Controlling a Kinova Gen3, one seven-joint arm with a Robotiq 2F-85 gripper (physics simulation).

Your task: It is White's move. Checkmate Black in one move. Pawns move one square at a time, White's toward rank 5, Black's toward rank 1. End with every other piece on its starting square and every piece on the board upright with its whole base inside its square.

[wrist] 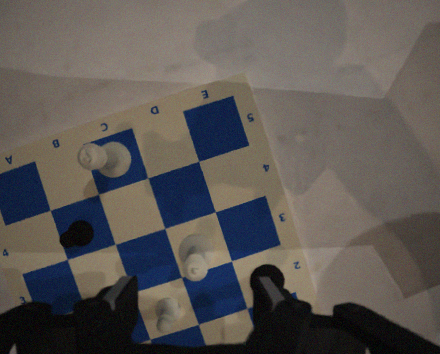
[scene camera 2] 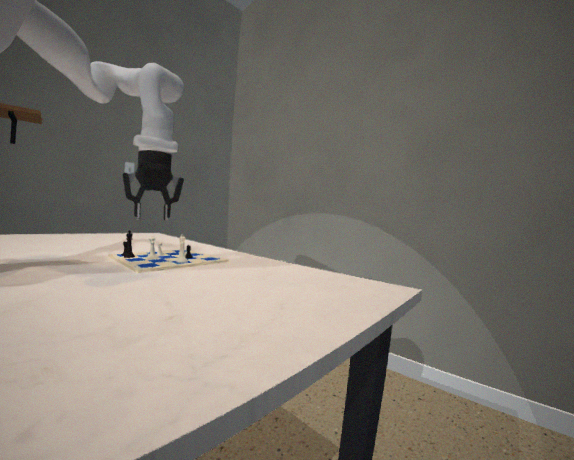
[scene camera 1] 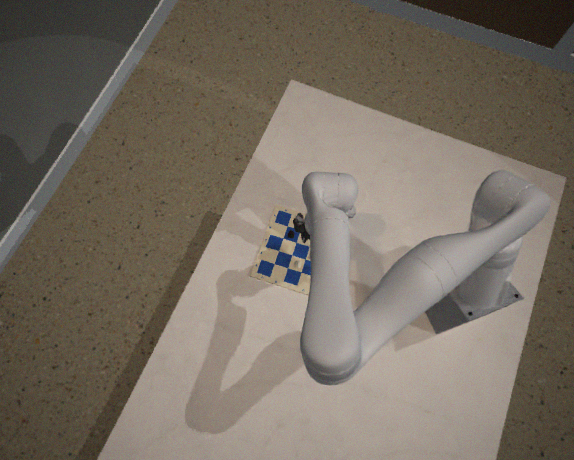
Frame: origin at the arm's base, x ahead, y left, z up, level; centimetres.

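Seen in the pictures: gripper, between the fingertips: [wrist: 195, 297] [scene camera 2: 152, 219]; arm's base, origin of its link: [scene camera 1: 479, 290].
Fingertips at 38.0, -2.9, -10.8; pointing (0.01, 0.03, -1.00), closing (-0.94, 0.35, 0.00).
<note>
Pixels of each thing's top centre, then the offset from my fingertips to it, as dx, dy, dz. "pt": a spot on its surface instead. Level surfaces: height alone.
- mid-height white piece, centre of its top: [wrist: 195, 271] [scene camera 2: 152, 235] +0.1, -0.2, -3.8
- tall white piece, centre of its top: [wrist: 84, 155] [scene camera 2: 182, 233] +3.4, -8.4, -2.7
- white pawn, centre of its top: [wrist: 163, 328] [scene camera 1: 297, 261] [scene camera 2: 159, 242] +3.5, +3.3, -5.9
- black pawn, centre of its top: [wrist: 64, 241] [scene camera 2: 188, 244] [scene camera 1: 291, 231] +7.5, -4.2, -5.9
- tall black king, a spot on its surface: [scene camera 2: 129, 244] pt -4.2, +3.3, -6.0
- shorter black piece, centre of its top: [scene camera 2: 126, 241] -3.7, +6.9, -5.8
- table, height of its surface: dz -9.7
The blue and cream board [scene camera 1: 254, 274] [wrist: 243, 84] lies on the table. My gripper [scene camera 1: 301, 228] [scene camera 2: 152, 212] [wrist: 195, 297] is open and empty above it. A mid-height white piece [scene camera 2: 152, 248] [wrist: 196, 250] stands upright inside D3, between and below the fingers in the wrist view. The tall white piece [scene camera 2: 182, 246] [wrist: 117, 160] is on C5. A white pawn [scene camera 1: 297, 263] [scene camera 2: 160, 248] [wrist: 170, 307] is on C2. A black pawn [scene camera 1: 291, 233] [scene camera 2: 188, 252] [wrist: 81, 233] is on B4. A black piece [wrist: 267, 274] on E2 is partly hidden by the right finger.
In scene camera 2, the tall black king [scene camera 2: 129, 244] and a shorter black piece [scene camera 2: 125, 249] stand close together at the board's left. The arm covers part of the board in scene camera 1. The board lies near the edge of the table [scene camera 1: 425, 415] [scene camera 2: 240, 340].
</note>
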